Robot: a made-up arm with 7 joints. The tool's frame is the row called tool. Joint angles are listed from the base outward.
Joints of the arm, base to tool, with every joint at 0 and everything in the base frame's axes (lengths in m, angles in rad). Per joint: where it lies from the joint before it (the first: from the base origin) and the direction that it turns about. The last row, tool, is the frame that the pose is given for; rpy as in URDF.
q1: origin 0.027 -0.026 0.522 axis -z
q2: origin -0.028 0 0.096 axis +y
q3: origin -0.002 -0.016 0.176 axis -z
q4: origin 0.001 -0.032 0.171 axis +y
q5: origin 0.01 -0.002 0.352 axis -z
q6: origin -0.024 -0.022 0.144 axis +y
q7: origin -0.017 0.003 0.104 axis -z
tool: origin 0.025 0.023 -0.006 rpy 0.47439 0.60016 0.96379
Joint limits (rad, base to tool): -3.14..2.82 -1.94..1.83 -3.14..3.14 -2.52..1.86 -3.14..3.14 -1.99..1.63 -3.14..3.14
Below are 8 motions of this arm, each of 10 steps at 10 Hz.
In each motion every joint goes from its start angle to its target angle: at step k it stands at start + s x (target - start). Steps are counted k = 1, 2, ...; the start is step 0. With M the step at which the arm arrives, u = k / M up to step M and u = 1 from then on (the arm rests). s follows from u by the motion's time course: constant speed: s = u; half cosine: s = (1 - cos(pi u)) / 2; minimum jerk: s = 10 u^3 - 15 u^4 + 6 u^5.
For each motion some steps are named. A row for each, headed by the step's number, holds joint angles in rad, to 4 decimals.
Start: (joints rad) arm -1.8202 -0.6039 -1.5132 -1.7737 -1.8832 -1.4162 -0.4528
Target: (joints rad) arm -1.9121 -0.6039 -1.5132 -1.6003 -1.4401 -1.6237 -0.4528
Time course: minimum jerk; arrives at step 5
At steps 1, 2, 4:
1: -1.8255 -0.6039 -1.5132 -1.7637 -1.8575 -1.4282 -0.4528
2: -1.8494 -0.6039 -1.5132 -1.7187 -1.7425 -1.4821 -0.4528
4: -1.9068 -0.6039 -1.5132 -1.6103 -1.4658 -1.6117 -0.4528

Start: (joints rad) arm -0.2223 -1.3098 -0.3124 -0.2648 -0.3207 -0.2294 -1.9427
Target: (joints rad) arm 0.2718 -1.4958 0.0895 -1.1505 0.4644 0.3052 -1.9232
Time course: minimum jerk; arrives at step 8
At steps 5, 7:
5: 0.1358 -1.4446 -0.0211 -0.9067 0.2483 0.1581 -1.9286
7: 0.2639 -1.4928 0.0830 -1.1363 0.4518 0.2966 -1.9235

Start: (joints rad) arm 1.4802 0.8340 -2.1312 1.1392 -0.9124 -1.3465 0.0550
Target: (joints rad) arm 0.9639 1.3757 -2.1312 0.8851 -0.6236 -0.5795 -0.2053
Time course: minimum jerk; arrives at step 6
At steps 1, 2, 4, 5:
1: 1.4619 0.8532 -2.1312 1.1302 -0.9021 -1.3193 0.0458
2: 1.3718 0.9477 -2.1312 1.0859 -0.8518 -1.1855 0.0004
4: 1.0723 1.2620 -2.1312 0.9384 -0.6842 -0.7405 -0.1507
5: 0.9822 1.3565 -2.1312 0.8941 -0.6339 -0.6067 -0.1961

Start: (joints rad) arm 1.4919 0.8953 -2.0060 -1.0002 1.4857 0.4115 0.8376
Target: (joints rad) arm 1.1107 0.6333 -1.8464 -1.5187 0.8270 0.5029 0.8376
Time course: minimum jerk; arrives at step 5
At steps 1, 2, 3, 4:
1: 1.4698 0.8801 -1.9968 -1.0302 1.4475 0.4168 0.8376
2: 1.3709 0.8121 -1.9553 -1.1648 1.2766 0.4405 0.8376
3: 1.2317 0.7165 -1.8971 -1.3541 1.0361 0.4739 0.8376
4: 1.1328 0.6485 -1.8556 -1.4887 0.8652 0.4976 0.8376

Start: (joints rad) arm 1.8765 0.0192 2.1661 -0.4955 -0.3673 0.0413 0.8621
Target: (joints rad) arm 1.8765 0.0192 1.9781 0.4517 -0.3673 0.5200 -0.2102
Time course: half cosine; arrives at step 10
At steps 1, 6, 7, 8, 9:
1: 1.8765 0.0192 2.1615 -0.4723 -0.3673 0.0530 0.8359
6: 1.8765 0.0192 2.0431 0.1245 -0.3673 0.3546 0.1603
7: 1.8765 0.0192 2.0168 0.2565 -0.3673 0.4213 0.0108
8: 1.8765 0.0192 1.9961 0.3613 -0.3673 0.4743 -0.1078
9: 1.8765 0.0192 1.9827 0.4285 -0.3673 0.5083 -0.1840

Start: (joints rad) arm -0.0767 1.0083 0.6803 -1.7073 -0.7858 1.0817 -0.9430
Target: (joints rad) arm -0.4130 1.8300 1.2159 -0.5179 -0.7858 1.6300 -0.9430
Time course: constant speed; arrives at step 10
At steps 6, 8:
6: -0.2785 1.5013 1.0017 -0.9937 -0.7858 1.4107 -0.9430
8: -0.3457 1.6657 1.1088 -0.7558 -0.7858 1.5203 -0.9430

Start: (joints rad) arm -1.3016 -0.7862 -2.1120 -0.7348 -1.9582 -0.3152 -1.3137
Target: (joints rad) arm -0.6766 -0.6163 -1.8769 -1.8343 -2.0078 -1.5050 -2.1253
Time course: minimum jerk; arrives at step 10
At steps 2, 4, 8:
2: -1.2654 -0.7764 -2.0984 -0.7985 -1.9611 -0.3841 -1.3607
4: -1.1032 -0.7323 -2.0374 -1.0838 -1.9739 -0.6929 -1.5713
8: -0.7128 -0.6261 -1.8905 -1.7706 -2.0049 -1.4361 -2.0783

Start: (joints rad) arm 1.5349 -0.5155 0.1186 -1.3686 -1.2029 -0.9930 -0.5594
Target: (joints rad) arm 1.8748 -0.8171 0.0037 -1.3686 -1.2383 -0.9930 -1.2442
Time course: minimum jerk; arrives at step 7
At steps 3, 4, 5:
3: 1.6599 -0.6265 0.0763 -1.3686 -1.2159 -0.9930 -0.8113
4: 1.7498 -0.7061 0.0460 -1.3686 -1.2253 -0.9930 -0.9923
5: 1.8256 -0.7735 0.0203 -1.3686 -1.2332 -0.9930 -1.1451

